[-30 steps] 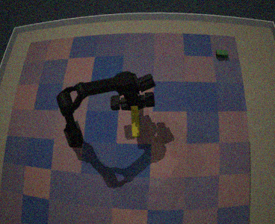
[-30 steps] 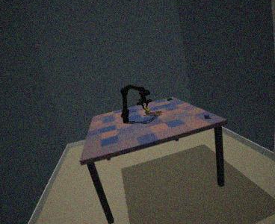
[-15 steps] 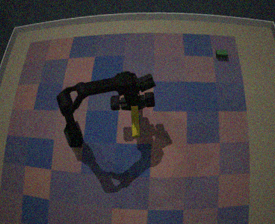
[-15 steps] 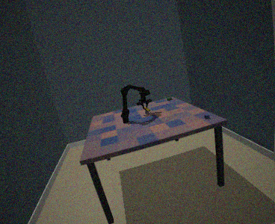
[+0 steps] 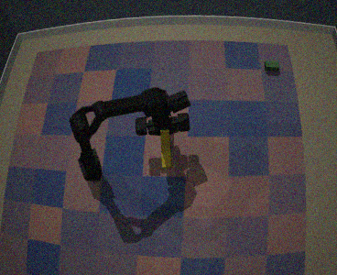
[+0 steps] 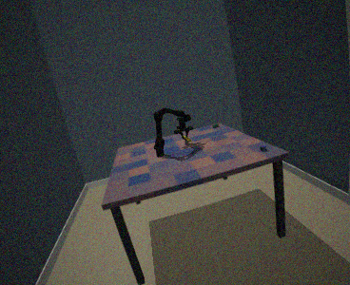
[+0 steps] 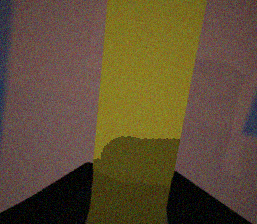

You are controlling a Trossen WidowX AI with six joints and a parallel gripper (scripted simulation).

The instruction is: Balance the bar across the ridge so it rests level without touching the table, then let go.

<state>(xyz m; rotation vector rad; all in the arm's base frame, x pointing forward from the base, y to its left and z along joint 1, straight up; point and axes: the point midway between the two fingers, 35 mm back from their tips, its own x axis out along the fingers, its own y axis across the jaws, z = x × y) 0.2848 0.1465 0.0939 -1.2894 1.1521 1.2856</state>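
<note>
The yellow bar is 30 mm to the right of my gripper tip. Also, from my gripper tip: green block 460 mm ahead, 350 mm to the left, 40 mm below.
</note>
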